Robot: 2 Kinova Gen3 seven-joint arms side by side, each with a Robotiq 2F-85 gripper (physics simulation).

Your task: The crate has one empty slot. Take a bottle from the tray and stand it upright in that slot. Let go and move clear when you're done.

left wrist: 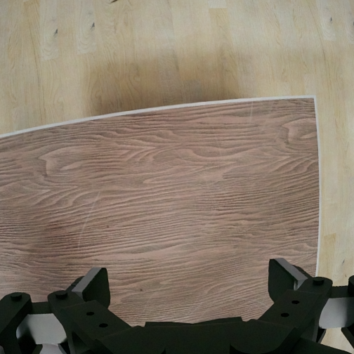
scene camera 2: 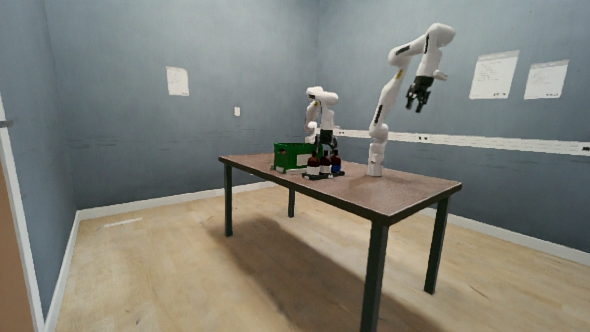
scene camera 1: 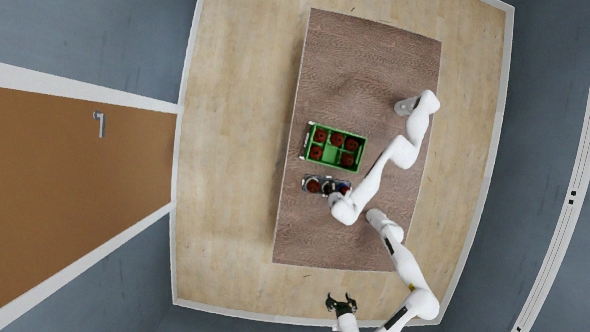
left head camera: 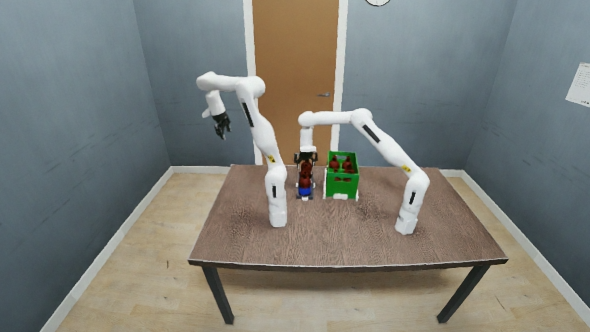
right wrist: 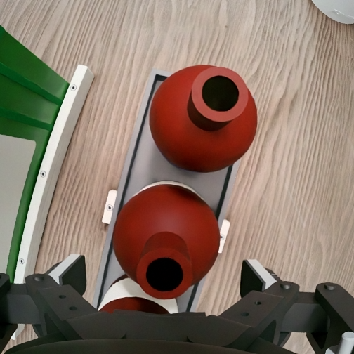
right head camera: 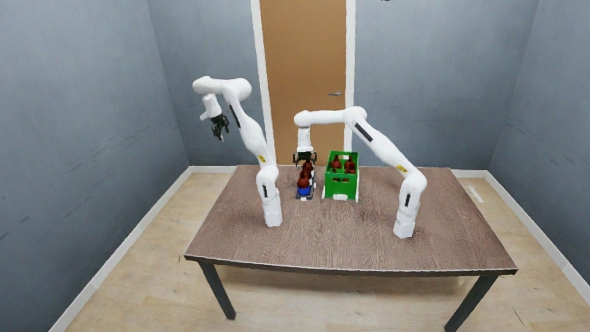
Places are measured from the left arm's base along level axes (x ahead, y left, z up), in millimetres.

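Where they show: left gripper, fingertip midpoint: point(scene camera 2: 412, 111) point(scene camera 1: 337, 293) point(left head camera: 226, 135) point(right head camera: 225, 136); right gripper, fingertip midpoint: point(scene camera 2: 324, 154) point(left head camera: 305, 167) point(right head camera: 305, 167); left arm's base at its link origin: point(scene camera 2: 374, 174) point(scene camera 1: 373, 215) point(left head camera: 278, 220) point(right head camera: 273, 220); right arm's base at its link origin: point(scene camera 1: 401, 108) point(left head camera: 403, 227) point(right head camera: 402, 231).
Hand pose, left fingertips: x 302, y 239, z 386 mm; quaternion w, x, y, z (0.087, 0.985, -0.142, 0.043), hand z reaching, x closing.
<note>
Each offset is from my left fingertips to the centre of the thing. "spot": to the spot under its first point. Level surfaces: height alone.
The green crate @(dx -41, dy -674, dz -298 mm) point(left head camera: 342, 187) point(scene camera 1: 365, 150) point(scene camera 2: 285, 159) holds several red-brown bottles; its empty slot @(spot: dx -38, dy -637, dz -378 mm) point(scene camera 1: 330, 153) is in the middle of the row facing the tray. The grey tray point(right wrist: 151, 162) beside it holds three upright bottles: a blue-labelled one @(dx -99, dy -425, dz -304 mm) point(scene camera 2: 336, 163) point(right wrist: 200, 145), a middle one @(dx -16, dy -447, dz -304 mm) point(scene camera 2: 325, 163) point(right wrist: 165, 215), and a white-labelled one @(dx +75, dy -472, dz -304 mm) point(scene camera 1: 313, 185) point(scene camera 2: 313, 164). My right gripper point(scene camera 2: 326, 146) point(right wrist: 162, 275) is open, pointing down over the tray, with its fingertips on either side of the middle bottle's neck in the right wrist view. My left gripper point(scene camera 1: 341, 297) point(scene camera 2: 415, 106) point(left wrist: 188, 282) is open and empty, high beyond the table's end.
The crate stands close alongside the tray, with a white rail point(right wrist: 50, 160) along its base. The left arm's base point(left head camera: 277, 212) and right arm's base point(left head camera: 406, 223) stand on the table @(dz -386 mm) point(left head camera: 325, 240). The tray and crate are near the table edge on the door's side.
</note>
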